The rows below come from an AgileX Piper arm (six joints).
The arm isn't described. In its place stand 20 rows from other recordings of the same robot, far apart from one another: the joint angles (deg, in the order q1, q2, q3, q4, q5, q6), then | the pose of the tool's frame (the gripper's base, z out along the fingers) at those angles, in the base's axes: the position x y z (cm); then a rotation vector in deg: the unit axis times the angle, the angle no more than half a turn.
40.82 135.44 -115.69 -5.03 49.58 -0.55 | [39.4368, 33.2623, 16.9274, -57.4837, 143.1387, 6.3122]
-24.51 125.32 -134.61 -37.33 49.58 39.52 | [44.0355, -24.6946, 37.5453, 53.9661, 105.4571, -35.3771]
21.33 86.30 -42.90 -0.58 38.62 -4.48 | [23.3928, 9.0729, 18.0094, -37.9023, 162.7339, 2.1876]
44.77 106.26 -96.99 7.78 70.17 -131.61 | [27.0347, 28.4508, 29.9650, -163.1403, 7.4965, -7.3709]
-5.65 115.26 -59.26 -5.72 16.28 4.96 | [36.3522, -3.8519, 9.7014, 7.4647, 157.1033, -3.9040]
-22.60 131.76 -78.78 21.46 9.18 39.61 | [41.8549, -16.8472, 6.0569, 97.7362, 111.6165, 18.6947]
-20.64 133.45 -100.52 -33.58 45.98 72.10 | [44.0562, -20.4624, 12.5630, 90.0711, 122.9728, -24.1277]
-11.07 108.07 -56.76 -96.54 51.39 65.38 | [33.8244, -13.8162, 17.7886, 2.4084, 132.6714, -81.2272]
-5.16 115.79 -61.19 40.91 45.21 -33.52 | [34.3681, 1.1430, 10.3298, 3.3801, 170.2026, 41.5839]
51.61 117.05 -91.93 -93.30 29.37 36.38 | [33.3737, 34.9473, 26.6449, -74.7170, 77.9165, -31.5862]
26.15 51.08 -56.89 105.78 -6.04 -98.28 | [16.9397, 7.2905, 44.9992, -8.3512, 81.1939, 23.7993]
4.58 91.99 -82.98 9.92 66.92 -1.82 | [32.7682, 4.0718, 32.3511, -5.6585, 160.5039, 14.3825]
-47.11 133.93 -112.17 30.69 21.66 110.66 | [38.1999, -38.6036, 19.6269, 138.0106, -1.2781, 60.1921]
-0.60 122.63 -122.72 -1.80 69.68 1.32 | [47.1594, -0.7619, 30.1979, 2.2598, 154.5529, -2.2482]
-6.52 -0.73 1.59 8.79 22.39 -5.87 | [5.2296, -0.0646, 16.9932, 5.9926, 107.8183, 0.2326]
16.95 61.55 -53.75 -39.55 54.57 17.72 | [20.5878, 1.3388, 33.9701, -15.5614, 134.3025, -33.6389]
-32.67 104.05 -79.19 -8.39 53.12 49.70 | [31.0963, -21.2022, 23.6771, 102.2954, 125.5758, -6.8608]
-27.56 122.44 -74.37 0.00 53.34 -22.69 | [32.9869, -17.2158, 9.5002, -7.3987, -173.9873, -4.1427]
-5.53 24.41 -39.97 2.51 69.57 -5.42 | [4.5669, -0.0670, 31.4885, 0.1298, 138.9529, -1.7201]
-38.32 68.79 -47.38 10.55 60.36 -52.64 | [16.7282, -11.3748, 26.3174, -14.4957, 163.1343, -3.7132]
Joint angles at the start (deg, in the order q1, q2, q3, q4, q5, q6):
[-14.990 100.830 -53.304 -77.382 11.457 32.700]
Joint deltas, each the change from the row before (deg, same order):
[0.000 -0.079 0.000 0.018 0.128 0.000]
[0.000 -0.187 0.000 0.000 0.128 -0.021]
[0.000 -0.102 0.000 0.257 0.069 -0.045]
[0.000 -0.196 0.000 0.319 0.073 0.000]
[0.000 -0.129 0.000 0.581 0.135 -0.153]
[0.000 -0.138 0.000 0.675 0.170 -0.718]
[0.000 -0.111 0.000 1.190 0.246 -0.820]
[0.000 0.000 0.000 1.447 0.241 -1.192]
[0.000 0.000 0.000 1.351 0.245 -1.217]
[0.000 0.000 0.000 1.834 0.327 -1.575]
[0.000 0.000 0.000 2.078 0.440 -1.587]
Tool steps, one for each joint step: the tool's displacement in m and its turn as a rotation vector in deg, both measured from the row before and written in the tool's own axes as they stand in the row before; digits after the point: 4 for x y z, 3 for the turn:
[0.0000 -0.0004 -0.0004 0.120 0.054 0.033]
[-0.0002 -0.0007 -0.0009 0.197 -0.023 0.016]
[-0.0001 -0.0003 -0.0005 0.063 0.015 0.227]
[-0.0002 -0.0006 -0.0010 0.118 -0.041 0.351]
[0.0000 -0.0004 -0.0006 0.059 0.087 0.441]
[0.0001 -0.0004 -0.0007 0.064 0.121 -0.030]
[0.0003 -0.0002 -0.0006 -0.014 0.263 0.366]
[0.0006 0.0002 0.0000 -0.149 0.367 0.221]
[0.0006 0.0002 0.0000 -0.142 0.359 0.101]
[0.0008 0.0003 0.0000 -0.214 0.482 0.212]
[0.0010 0.0004 0.0000 -0.239 0.608 0.434]

